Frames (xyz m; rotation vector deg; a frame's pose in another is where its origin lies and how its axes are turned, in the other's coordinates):
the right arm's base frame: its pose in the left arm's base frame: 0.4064 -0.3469 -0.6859 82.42 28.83 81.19
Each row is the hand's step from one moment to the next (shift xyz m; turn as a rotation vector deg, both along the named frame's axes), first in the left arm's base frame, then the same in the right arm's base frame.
Working: the left arm's base frame: its pose in the right arm's base frame: 0.5377 0.5830 -0.3563 -82.42 -28.83 -81.19

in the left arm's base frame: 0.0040 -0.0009 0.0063 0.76 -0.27 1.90
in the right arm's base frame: 0.0032 0.0043 0.0052 0.87 1.46 1.17
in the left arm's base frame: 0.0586 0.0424 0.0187 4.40 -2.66 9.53
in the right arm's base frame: 0.0580 -0.0214 0.0420 3.40 7.63 6.89
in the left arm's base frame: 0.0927 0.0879 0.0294 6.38 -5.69 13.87
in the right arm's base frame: 0.1092 -0.0424 0.0590 3.42 11.85 10.65
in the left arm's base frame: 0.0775 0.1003 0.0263 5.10 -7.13 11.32
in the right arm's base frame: 0.1147 -0.0447 0.0400 0.67 10.70 9.49
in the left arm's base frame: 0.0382 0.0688 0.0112 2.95 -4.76 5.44
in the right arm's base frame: 0.0720 -0.0313 0.0124 -0.69 5.51 5.49
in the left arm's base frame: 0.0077 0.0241 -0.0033 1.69 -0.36 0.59
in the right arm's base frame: 0.0204 -0.0151 -0.0023 0.36 0.06 1.79
